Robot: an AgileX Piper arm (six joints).
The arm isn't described. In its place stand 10 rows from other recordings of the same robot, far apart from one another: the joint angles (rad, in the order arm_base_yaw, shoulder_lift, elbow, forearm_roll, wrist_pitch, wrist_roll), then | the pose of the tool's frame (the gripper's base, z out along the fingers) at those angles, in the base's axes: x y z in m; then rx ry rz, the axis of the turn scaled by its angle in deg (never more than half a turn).
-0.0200, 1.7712, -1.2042, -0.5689, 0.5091, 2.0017 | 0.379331, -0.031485, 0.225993, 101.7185, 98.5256, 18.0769
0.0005, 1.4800, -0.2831, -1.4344, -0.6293, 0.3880 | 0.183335, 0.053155, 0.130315, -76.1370, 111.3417, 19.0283
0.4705, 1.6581, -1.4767, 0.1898, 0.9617, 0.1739 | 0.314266, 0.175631, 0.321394, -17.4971, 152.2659, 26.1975
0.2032, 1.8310, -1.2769, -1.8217, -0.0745, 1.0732 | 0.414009, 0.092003, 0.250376, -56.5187, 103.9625, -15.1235
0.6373, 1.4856, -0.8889, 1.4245, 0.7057, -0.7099 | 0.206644, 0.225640, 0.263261, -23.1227, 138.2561, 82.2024
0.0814, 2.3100, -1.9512, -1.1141, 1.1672, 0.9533 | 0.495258, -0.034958, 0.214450, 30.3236, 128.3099, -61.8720
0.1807, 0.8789, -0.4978, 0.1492, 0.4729, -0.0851 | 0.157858, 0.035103, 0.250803, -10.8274, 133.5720, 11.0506
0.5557, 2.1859, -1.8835, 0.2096, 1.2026, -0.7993 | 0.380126, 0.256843, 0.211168, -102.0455, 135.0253, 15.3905
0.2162, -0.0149, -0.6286, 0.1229, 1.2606, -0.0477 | -0.034315, 0.003340, 0.295616, -17.6280, 119.2595, 14.1445
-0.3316, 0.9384, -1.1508, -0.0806, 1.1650, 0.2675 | 0.145534, -0.057229, 0.399602, 40.8869, 133.4659, -7.6326
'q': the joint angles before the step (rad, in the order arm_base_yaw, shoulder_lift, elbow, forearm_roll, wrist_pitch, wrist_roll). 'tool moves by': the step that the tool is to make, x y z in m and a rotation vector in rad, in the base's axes. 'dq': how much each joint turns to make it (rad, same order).
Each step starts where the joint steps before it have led.
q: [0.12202 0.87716 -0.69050 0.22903 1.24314 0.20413]
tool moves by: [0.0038 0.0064 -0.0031 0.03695 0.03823 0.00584]
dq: [0.02039 0.03198 -0.00003 0.03979 -0.00133 0.01016]
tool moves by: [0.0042 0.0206 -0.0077 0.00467 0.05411 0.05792]
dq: [0.14588 0.06184 0.00014 0.00194 -0.03214 0.08334]
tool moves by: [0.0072 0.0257 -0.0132 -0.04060 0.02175 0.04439]
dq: [0.17462 0.09069 -0.00006 -0.04791 -0.08642 0.12615]
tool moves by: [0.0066 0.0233 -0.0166 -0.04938 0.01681 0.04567]
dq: [0.12509 0.10323 -0.00164 -0.04451 -0.07820 0.08159]
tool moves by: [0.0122 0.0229 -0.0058 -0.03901 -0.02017 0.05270]
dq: [0.08213 0.10220 -0.05394 -0.05104 -0.04787 0.04388]
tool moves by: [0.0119 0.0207 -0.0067 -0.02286 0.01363 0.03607]
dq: [0.04326 0.10138 -0.06011 -0.01033 -0.01733 0.00996]
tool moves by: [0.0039 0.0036 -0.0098 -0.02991 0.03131 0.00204]
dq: [0.00154 0.04759 -0.00437 -0.00245 -0.00003 0.00067]
